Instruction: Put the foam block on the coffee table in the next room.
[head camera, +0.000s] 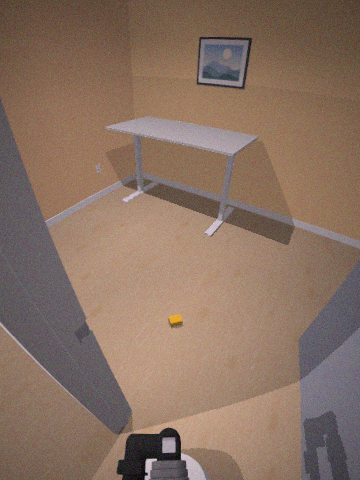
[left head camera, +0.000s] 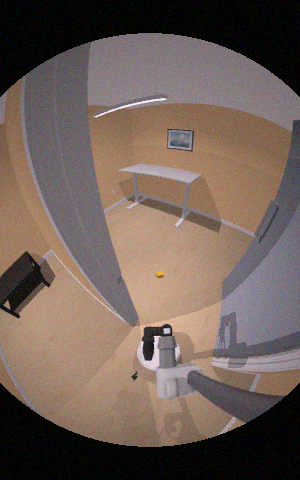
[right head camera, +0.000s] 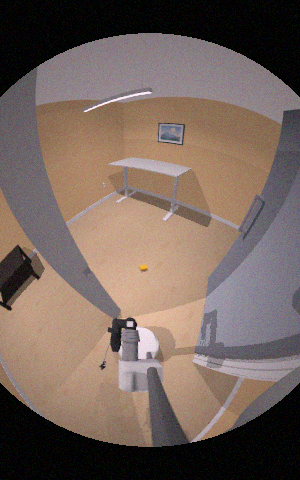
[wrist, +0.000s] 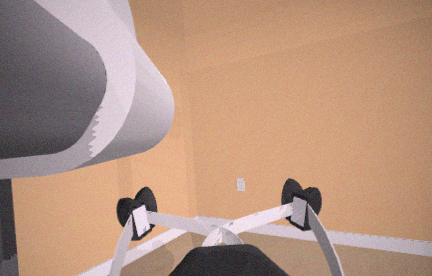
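Seen in the pictures: gripper, fingertip midpoint: (left head camera: 147, 380) (right head camera: 114, 371) (wrist: 218, 199); robot's base, link origin: (left head camera: 157, 351) (right head camera: 138, 344).
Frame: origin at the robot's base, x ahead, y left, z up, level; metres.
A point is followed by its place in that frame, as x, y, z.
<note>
The foam block (head camera: 175, 320) {0.987, -0.053, 0.018} (left head camera: 160, 274) {0.981, -0.067, 0.011} (right head camera: 143, 268) {0.976, -0.059, 0.011}, small and yellow-orange, lies on the floor beyond the doorway, in front of the white desk. The black coffee table (left head camera: 22, 280) {0.487, 1.769, 0.404} (right head camera: 16, 275) {0.565, 2.090, 0.123} stands at the left edge of both side head views, on the other side of the grey door frame and wall. My gripper (wrist: 218, 199) {-0.134, 0.093, 0.746} is open in the wrist view, its two dark fingertips wide apart with wall behind them. The block does not show in the wrist view. In the head view the wrist parts show at the bottom, and the fingers cannot be made out there.
A white desk (head camera: 185, 134) {2.506, -0.164, 0.923} (left head camera: 160, 172) {2.435, -0.128, 0.923} (right head camera: 150, 166) {2.410, -0.157, 0.922} stands by the far wall under a framed picture (head camera: 224, 62) {2.886, -0.554, 1.576}. A grey door frame (head camera: 45, 280) {0.373, 0.231, 1.199} (left head camera: 65, 150) {0.343, 0.237, 1.527} rises close on the left. A grey-blue door (head camera: 332, 370) {0.450, -0.823, 0.385} (left head camera: 265, 300) {0.209, -0.734, 0.813} (right head camera: 250, 295) {0.226, -0.741, 0.871} with a handle stands close on the right.
</note>
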